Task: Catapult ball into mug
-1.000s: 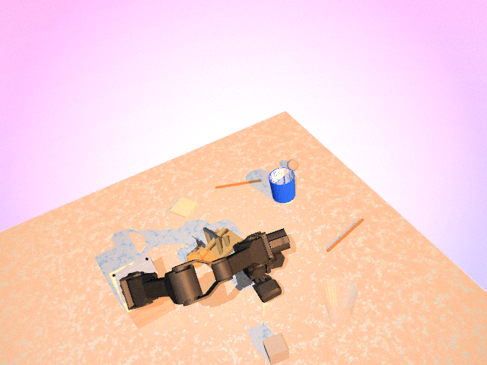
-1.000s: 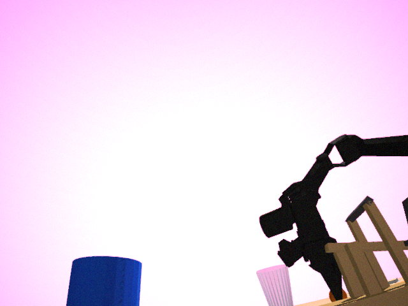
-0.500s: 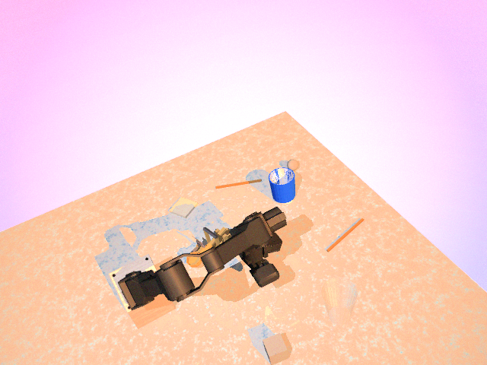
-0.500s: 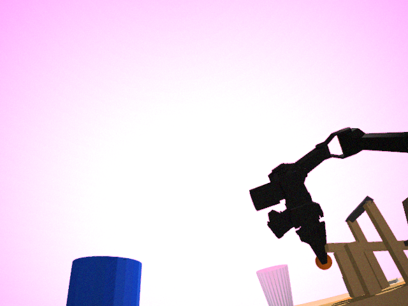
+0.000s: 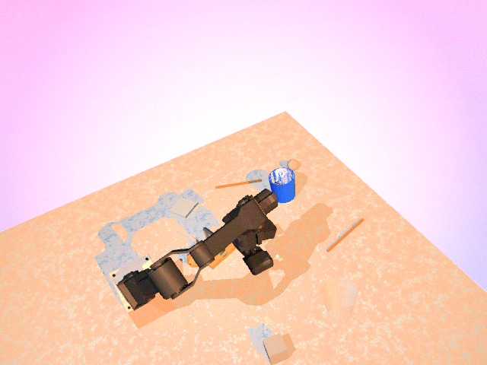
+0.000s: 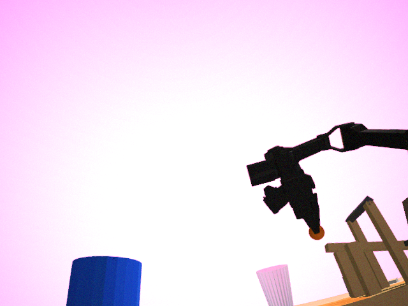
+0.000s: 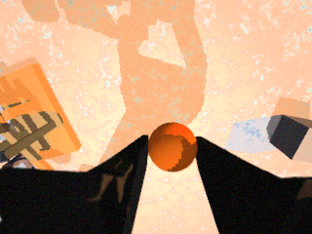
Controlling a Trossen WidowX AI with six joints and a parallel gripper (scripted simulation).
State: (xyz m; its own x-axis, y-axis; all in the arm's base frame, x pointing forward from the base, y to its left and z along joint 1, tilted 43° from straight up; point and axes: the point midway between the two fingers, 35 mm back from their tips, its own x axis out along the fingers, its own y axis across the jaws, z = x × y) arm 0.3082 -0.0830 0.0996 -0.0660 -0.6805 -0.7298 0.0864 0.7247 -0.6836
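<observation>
Now: gripper tip 60 mm past the wooden catapult, 200 mm to the right of it and 80 mm above it. Round my gripper tip: translucent cup (140 mm ahead, 210 mm to the right, 100 mm below); small box (70 mm behind, 200 mm to the right, 110 mm below); orange ball (10 mm above).
</observation>
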